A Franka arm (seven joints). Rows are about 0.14 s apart.
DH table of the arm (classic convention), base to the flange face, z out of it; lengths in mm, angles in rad. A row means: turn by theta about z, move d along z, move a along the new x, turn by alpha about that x. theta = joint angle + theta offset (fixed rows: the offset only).
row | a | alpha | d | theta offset
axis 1 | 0.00 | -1.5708 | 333.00 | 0.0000
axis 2 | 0.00 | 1.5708 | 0.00 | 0.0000
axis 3 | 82.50 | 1.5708 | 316.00 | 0.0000
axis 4 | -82.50 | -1.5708 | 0.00 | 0.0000
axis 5 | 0.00 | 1.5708 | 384.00 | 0.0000
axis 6 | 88.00 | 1.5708 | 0.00 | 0.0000
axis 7 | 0.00 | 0.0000 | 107.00 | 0.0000
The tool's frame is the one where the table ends.
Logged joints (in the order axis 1, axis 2, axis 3, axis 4, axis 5, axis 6, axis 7), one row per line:
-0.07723, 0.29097, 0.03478, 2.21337, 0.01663, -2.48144, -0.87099
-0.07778, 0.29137, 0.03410, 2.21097, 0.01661, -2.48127, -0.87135
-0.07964, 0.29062, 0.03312, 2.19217, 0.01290, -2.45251, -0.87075
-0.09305, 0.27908, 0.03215, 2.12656, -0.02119, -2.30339, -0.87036
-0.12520, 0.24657, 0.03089, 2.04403, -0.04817, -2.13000, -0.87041
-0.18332, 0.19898, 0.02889, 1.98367, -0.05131, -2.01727, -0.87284
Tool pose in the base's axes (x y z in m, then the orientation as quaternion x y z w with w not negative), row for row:
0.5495, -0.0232, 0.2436, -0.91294, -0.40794, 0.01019, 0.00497
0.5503, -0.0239, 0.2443, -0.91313, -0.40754, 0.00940, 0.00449
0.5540, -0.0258, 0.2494, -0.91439, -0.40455, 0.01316, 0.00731
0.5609, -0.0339, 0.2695, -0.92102, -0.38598, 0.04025, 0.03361
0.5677, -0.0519, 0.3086, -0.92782, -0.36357, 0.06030, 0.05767
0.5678, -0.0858, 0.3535, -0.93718, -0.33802, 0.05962, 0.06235
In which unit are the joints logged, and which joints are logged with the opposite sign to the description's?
The joints are logged in radians. Opposite sign: axis 4, axis 5, axis 6.
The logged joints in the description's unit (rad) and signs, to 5 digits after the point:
-0.07723, 0.29097, 0.03478, -2.21337, -0.01663, 2.48144, -0.87099
-0.07778, 0.29137, 0.03410, -2.21097, -0.01661, 2.48127, -0.87135
-0.07964, 0.29062, 0.03312, -2.19217, -0.01290, 2.45251, -0.87075
-0.09305, 0.27908, 0.03215, -2.12656, 0.02119, 2.30339, -0.87036
-0.12520, 0.24657, 0.03089, -2.04403, 0.04817, 2.13000, -0.87041
-0.18332, 0.19898, 0.02889, -1.98367, 0.05131, 2.01727, -0.87284

